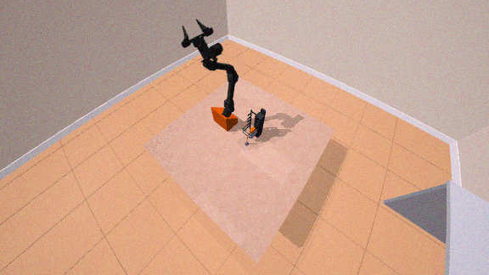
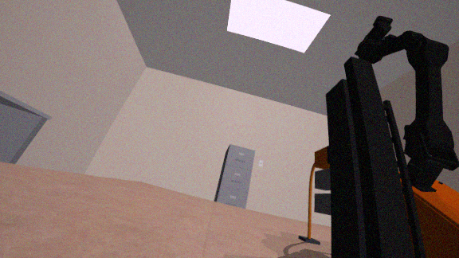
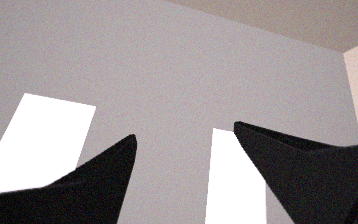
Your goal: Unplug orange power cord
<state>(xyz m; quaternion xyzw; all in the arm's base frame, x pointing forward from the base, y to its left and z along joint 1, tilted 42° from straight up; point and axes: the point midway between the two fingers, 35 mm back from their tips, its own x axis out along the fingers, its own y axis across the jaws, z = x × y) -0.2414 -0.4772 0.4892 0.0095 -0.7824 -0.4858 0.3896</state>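
Now: gripper tip 42 cm short of the orange plug, 4 cm to the right of it and 74 cm above it.
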